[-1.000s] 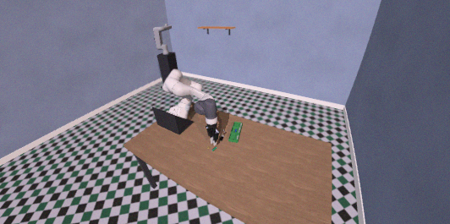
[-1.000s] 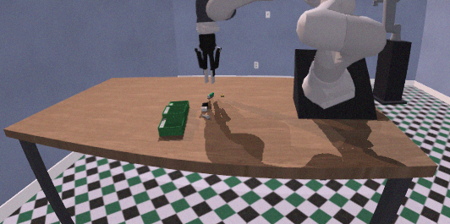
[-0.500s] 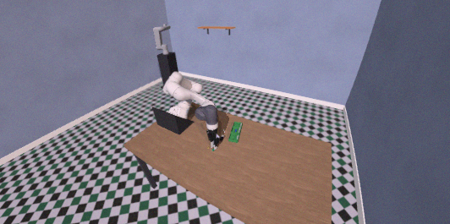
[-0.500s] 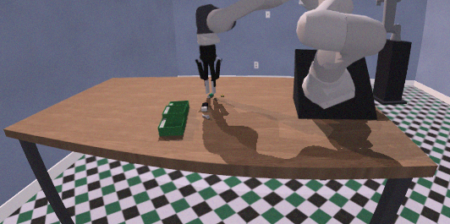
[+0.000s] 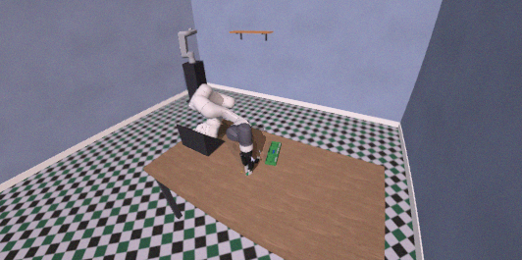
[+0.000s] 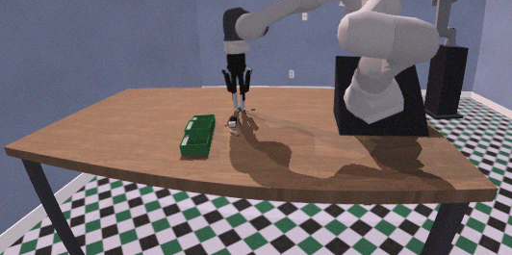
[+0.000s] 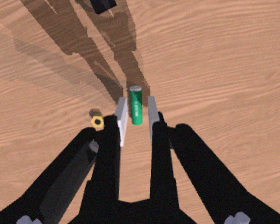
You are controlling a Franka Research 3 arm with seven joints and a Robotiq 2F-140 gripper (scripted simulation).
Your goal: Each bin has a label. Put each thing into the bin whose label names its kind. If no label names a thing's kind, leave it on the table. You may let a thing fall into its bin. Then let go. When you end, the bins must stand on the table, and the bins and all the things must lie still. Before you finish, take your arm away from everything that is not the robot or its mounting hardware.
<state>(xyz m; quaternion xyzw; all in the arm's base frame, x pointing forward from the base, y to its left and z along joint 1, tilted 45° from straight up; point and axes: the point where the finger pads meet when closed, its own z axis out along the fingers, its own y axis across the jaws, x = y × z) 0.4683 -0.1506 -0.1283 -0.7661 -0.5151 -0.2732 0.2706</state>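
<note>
Now: the green cylinder 30 mm below my hand. Also, from my hand: grey piece 250 mm to the left, 40 mm below, 10 mm behind; yellow thing 60 mm behind, 40 mm below; black-and-white block 150 mm to the left, 40 mm below, 10 mm ahead.
</note>
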